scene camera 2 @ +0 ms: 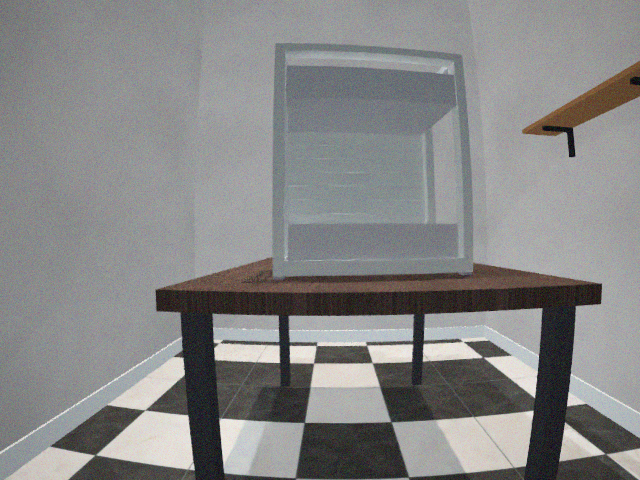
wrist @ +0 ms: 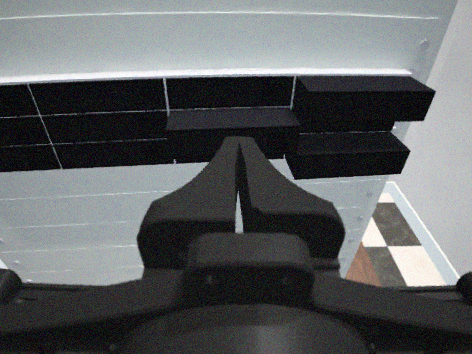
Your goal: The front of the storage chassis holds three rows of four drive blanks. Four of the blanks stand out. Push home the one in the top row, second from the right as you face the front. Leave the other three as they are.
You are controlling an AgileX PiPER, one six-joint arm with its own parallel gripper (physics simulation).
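Observation:
In the wrist view, the storage chassis front shows three rows of black drive blanks. The top-row blank second from the right sits flush with the top-row blank to its left. The top-right blank, the middle-row blank second from the right and the bottom-right blank stand out. My gripper is shut and empty. In the wrist view its tips overlap the face of the middle-row blank second from the right; I cannot tell if they touch. The gripper does not show in the scene view.
A grey rack stands on a dark wooden table, seen from its open side. Pale grey panels lie above and below the blanks. A wooden wall shelf is at the right, and a wall stands right of the rack.

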